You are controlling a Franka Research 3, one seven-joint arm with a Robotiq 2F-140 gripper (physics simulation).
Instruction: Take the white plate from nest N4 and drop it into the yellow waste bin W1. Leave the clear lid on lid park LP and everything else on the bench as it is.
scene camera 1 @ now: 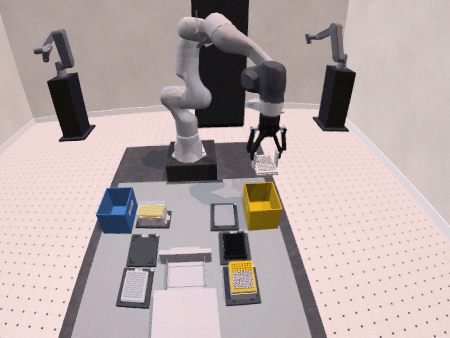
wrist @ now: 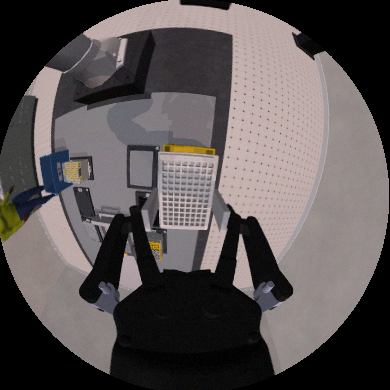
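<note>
My gripper (scene camera 1: 265,160) (wrist: 185,196) is shut on the white plate (scene camera 1: 265,166) (wrist: 187,190), a gridded plate held by its two long sides between pale finger pads. The plate hangs high above the bench and appears behind the yellow bin's opening in the scene view. The yellow waste bin (scene camera 1: 262,212) (wrist: 190,149) stands on the bench; its visible inside shows no object. In the wrist view the plate covers most of the bin. A flat, pale, clear-looking lid (scene camera 1: 224,216) (wrist: 142,167) lies in a dark frame beside the bin. Nest labels are not readable.
A blue bin (scene camera 1: 117,211) (wrist: 55,172) stands at the left beside a yellow-topped box (scene camera 1: 152,212). A black plate (scene camera 1: 235,246), a yellow rack (scene camera 1: 242,277), a dark nest (scene camera 1: 143,250), another white plate (scene camera 1: 134,286) and a pale device (scene camera 1: 185,310) are farther forward.
</note>
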